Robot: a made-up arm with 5 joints.
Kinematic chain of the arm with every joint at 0, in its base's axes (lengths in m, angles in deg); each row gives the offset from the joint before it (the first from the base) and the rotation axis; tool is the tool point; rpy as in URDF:
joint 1: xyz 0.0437 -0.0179 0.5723 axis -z
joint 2: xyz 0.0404 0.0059 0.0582 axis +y
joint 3: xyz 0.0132 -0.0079 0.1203 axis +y
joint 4: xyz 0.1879 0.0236 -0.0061 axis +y
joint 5: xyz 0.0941 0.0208 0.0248 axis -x
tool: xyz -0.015 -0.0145 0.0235 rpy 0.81 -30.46 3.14
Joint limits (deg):
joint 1: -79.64..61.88
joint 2: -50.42..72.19
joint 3: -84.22..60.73
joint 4: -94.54..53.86
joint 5: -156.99..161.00
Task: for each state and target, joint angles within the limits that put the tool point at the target. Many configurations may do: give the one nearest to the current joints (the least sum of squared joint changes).
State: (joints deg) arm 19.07 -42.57 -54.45 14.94 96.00
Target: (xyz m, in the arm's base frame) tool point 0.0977 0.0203 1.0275
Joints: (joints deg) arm 31.43 -17.85 -69.35 23.77 73.34
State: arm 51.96 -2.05 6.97 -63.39 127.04
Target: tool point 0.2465 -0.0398 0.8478
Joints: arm 26.23 -17.03 10.02 -75.56 123.63
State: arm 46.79 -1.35 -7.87 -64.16 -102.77
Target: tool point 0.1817 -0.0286 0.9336
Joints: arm 14.37 -19.69 -18.41 -69.18 -106.23
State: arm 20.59 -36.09 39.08 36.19 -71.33
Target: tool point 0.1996 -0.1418 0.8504
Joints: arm 42.83 -46.58 13.10 27.18 -67.29
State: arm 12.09 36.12 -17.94 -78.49 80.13
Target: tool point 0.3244 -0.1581 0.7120
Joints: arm 38.04 40.86 -14.05 -79.36 78.55
